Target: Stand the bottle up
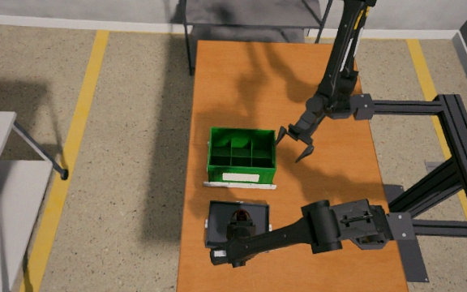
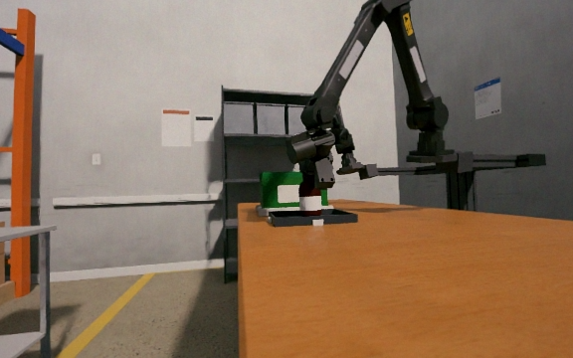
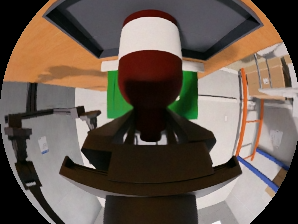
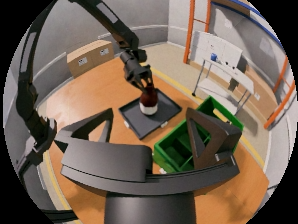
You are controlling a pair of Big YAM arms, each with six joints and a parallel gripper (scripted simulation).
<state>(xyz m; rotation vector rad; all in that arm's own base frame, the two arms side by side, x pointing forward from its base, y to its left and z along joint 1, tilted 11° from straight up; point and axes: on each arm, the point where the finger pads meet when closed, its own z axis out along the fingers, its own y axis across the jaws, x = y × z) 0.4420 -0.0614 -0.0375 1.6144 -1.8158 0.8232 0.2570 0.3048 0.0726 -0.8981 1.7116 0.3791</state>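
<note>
Now: the tray 130 mm below my left hand and 10 mm ahead of it. From my left hand the other things lie so: green crate (270 mm to the right, 60 mm below, 20 mm behind); then bottle (50 mm below).
</note>
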